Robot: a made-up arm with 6 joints.
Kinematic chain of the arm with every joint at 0, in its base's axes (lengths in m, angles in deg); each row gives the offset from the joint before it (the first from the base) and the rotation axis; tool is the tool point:
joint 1: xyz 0 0 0.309 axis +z
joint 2: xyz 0 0 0 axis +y
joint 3: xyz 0 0 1.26 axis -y
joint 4: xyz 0 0 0 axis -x
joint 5: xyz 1.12 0 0 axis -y
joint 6: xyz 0 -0.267 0 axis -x
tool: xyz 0 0 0
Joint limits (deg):
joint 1: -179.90..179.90
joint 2: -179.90..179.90
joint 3: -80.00..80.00
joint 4: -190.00..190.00
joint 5: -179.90..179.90
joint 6: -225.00..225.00
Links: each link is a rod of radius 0.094 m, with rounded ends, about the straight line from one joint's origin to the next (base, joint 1, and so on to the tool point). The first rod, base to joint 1, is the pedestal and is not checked.
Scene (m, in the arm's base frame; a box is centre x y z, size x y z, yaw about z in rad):
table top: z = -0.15
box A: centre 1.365 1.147 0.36 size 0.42 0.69 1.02 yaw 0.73
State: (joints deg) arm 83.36 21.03 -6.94 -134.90 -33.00 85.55
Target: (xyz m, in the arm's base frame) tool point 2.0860 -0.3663 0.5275
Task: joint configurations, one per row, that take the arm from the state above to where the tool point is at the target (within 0.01 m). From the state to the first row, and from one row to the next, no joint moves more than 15 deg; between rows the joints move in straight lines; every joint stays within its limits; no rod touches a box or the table.
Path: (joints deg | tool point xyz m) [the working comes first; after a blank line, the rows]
Joints at the target: -14.81 57.84 44.44 -132.13 -33.00 85.55
Straight joint move there: touches box A.

1: 71.00 23.62 2.40 -135.02 -33.00 85.55 | 0.3035 1.4614 0.8821
2: 58.64 26.20 11.75 -135.14 -33.00 85.55 | 0.6679 1.4595 0.9777
3: 46.28 28.79 21.09 -135.26 -33.00 85.55 | 1.0320 1.3536 1.0769
4: 33.92 31.37 30.44 -135.39 -33.00 85.55 | 1.3650 1.1470 1.1792
5: 21.74 37.99 33.94 -134.57 -33.00 85.55 | 1.6763 0.8701 1.0332
6: 9.55 44.61 37.44 -133.76 -33.00 85.55 | 1.9141 0.5093 0.8749
7: -2.63 51.22 40.94 -132.95 -33.00 85.55 | 2.0556 0.0877 0.7060
8: -14.81 57.84 44.44 -132.13 -33.00 85.55 | 2.0860 -0.3663 0.5275

